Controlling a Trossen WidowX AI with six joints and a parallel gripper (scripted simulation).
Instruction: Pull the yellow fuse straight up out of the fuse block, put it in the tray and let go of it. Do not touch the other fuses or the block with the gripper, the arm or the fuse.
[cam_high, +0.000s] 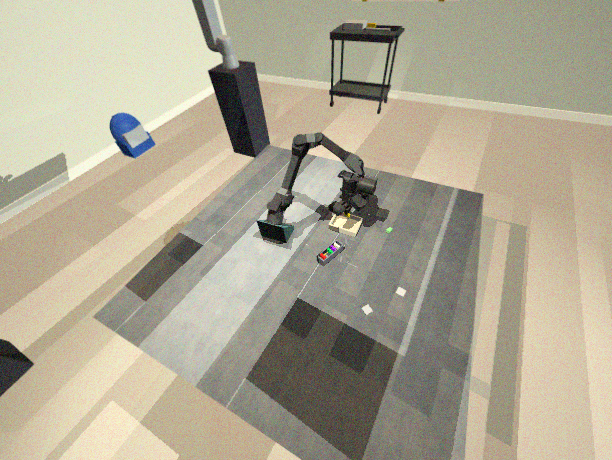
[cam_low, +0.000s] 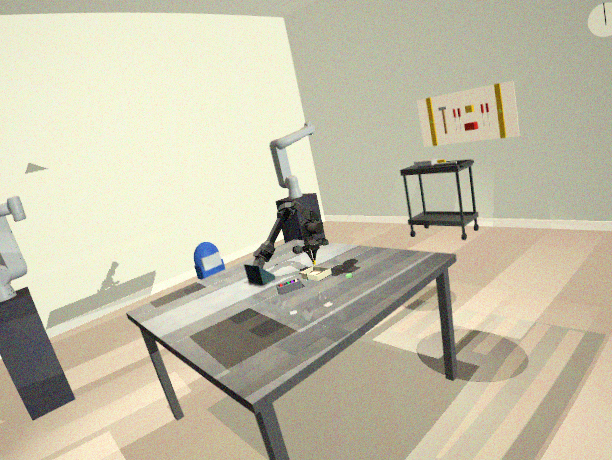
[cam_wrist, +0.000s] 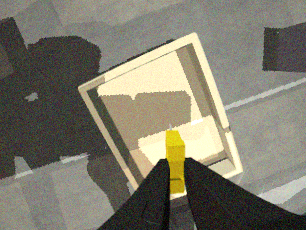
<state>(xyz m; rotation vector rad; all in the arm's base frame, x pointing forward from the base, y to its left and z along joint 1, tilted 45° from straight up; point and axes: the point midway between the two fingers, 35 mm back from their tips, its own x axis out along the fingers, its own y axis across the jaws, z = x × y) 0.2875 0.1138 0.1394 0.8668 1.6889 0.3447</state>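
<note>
Now: gripper tip 10 mm above the yellow fuse. From my gripper tip the other things lie so: white fuse (10 mm ahead, 150 mm to the right, 60 mm below); then purple fuse (10 mm ahead, 170 mm to the right, 60 mm below); then tray (80 mm below).
</note>
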